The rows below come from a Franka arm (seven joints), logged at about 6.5 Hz.
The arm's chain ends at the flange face. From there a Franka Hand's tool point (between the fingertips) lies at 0.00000 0.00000 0.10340 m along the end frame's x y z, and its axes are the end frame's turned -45 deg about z.
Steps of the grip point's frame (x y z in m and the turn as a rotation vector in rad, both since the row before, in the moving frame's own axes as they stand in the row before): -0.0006, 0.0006, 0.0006, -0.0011, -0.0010, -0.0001; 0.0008, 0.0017, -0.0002, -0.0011, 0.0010, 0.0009; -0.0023, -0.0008, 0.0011, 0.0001, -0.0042, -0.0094; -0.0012, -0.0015, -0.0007, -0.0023, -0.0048, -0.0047; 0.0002, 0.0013, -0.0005, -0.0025, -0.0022, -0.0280; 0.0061, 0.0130, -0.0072, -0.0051, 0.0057, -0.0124; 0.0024, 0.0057, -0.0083, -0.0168, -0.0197, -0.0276; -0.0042, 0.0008, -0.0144, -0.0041, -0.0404, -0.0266
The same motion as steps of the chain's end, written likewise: 0.0000, 0.0007, 0.0006, -0.0015, 0.0001, -0.0001; 0.0016, 0.0006, -0.0002, -0.0001, 0.0015, 0.0009; -0.0019, 0.0008, 0.0011, -0.0029, -0.0030, -0.0094; -0.0017, -0.0007, -0.0007, -0.0050, -0.0018, -0.0047; 0.0010, 0.0004, -0.0005, -0.0033, 0.0002, -0.0280; 0.0127, 0.0049, -0.0072, 0.0004, 0.0076, -0.0124; 0.0059, -0.0003, -0.0083, -0.0258, -0.0021, -0.0276; 0.0002, 0.0002, -0.0143, -0.0315, -0.0257, -0.0266
